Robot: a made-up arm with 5 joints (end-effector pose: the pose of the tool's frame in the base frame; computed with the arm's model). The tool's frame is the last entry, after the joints. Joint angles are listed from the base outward.
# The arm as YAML. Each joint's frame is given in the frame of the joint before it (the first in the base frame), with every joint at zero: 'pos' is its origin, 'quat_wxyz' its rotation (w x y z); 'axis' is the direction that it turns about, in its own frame. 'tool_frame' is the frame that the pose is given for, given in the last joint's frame.
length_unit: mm
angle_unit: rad
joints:
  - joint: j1
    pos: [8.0, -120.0, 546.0]
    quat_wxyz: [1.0, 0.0, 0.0, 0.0]
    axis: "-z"
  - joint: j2
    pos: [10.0, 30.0, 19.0]
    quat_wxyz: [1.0, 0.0, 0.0, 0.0]
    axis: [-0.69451, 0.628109, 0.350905]
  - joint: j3
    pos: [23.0, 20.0, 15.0]
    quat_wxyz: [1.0, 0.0, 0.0, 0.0]
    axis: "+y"
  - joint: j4
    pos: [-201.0, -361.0, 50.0]
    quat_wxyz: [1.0, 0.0, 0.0, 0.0]
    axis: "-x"
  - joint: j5
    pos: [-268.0, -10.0, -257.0]
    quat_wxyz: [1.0, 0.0, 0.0, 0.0]
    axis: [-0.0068, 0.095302, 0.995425]
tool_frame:
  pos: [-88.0, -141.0, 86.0]
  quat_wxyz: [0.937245, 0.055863, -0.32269, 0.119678]
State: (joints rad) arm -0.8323 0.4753 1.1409 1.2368 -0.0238
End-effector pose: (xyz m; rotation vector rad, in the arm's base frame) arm 0.3568 -0.1763 1.2787 -1.2484 0.6553 1.9636
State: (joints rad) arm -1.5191 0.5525 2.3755 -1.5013 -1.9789
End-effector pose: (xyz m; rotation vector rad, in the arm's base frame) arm -0.0476 0.5221 0.6568 -2.3598 -0.3954 -1.3799
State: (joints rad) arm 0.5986 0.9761 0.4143 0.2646 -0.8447
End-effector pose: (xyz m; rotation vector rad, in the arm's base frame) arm -0.2764 -0.2044 1.2511 -1.0840 0.3379 -0.2512
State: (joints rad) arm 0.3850 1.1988 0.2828 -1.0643 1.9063
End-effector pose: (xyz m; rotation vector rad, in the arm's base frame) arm -0.0651 -0.1791 0.8920 1.5333 -0.0561 0.9489
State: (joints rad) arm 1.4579 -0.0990 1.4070 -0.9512 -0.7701
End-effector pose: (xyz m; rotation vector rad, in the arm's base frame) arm -0.2412 0.0639 1.1630 0.8381 0.6339 -2.4525
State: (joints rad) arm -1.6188 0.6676 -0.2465 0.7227 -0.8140
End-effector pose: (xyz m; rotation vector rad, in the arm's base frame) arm 0.5922 -0.5123 0.8490 -0.1050 -1.6146 1.5778
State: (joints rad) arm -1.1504 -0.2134 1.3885 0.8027 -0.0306
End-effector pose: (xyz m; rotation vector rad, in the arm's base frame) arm 0.5024 -0.5025 1.0360 -0.4686 0.5008 1.8657
